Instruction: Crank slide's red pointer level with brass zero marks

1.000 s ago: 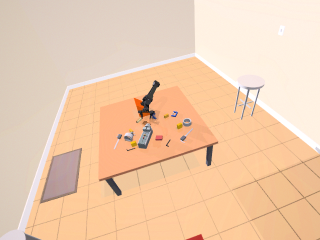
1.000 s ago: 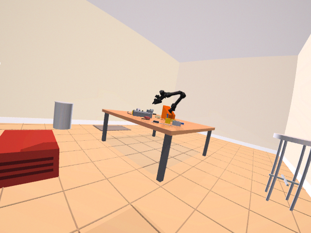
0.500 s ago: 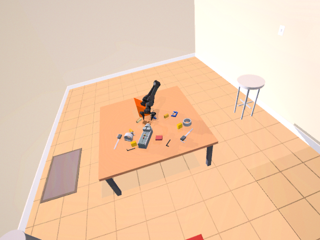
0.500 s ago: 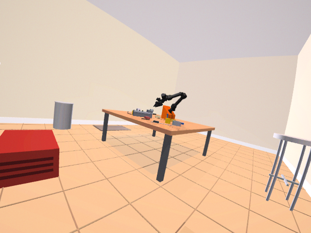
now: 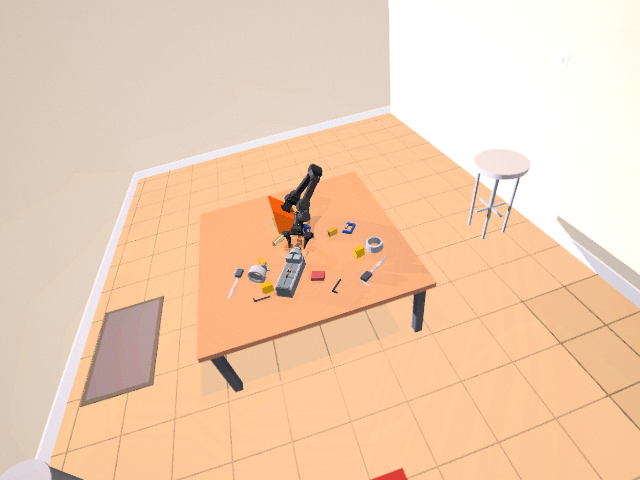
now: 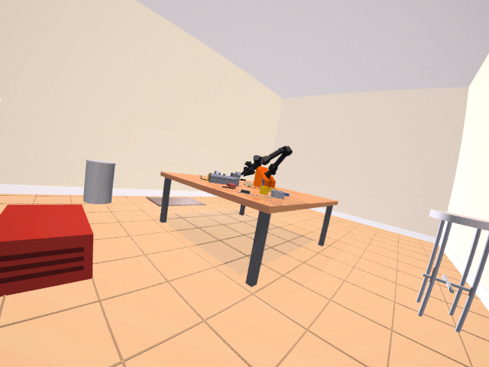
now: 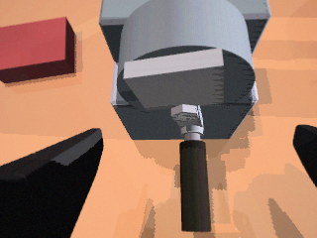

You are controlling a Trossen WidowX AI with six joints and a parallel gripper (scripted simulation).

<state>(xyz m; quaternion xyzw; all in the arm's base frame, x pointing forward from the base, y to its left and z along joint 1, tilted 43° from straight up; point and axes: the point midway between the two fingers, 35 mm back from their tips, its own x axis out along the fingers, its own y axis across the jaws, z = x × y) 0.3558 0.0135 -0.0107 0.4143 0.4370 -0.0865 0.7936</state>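
My gripper tip is now 4 cm above the dark crank handle, 2 cm past it and 1 cm to the right of it. Also, from my gripper tip: red pointer 18 cm ahead, 10 cm to the right, 1 cm below; red block 18 cm ahead, 9 cm below, 7 cm to the left.
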